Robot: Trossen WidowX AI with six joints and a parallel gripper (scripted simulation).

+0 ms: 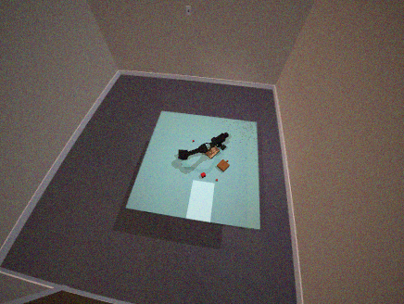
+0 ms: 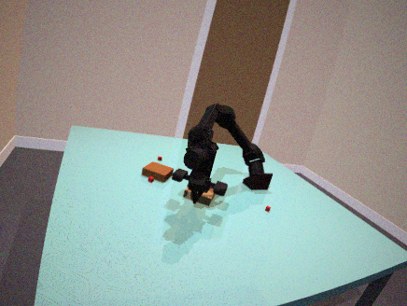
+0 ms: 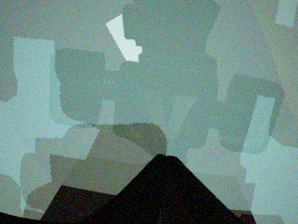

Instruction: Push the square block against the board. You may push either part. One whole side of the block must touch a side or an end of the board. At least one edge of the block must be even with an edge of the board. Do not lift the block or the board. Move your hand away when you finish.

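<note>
The board is 8 cm to the right of my gripper tip, 6 cm behind it and 1 cm above it. Also, from my gripper tip: square block (23 cm to the right, 8 cm ahead, 1 cm above); red cube (38 cm to the right, 11 cm behind, 1 cm above).
</note>
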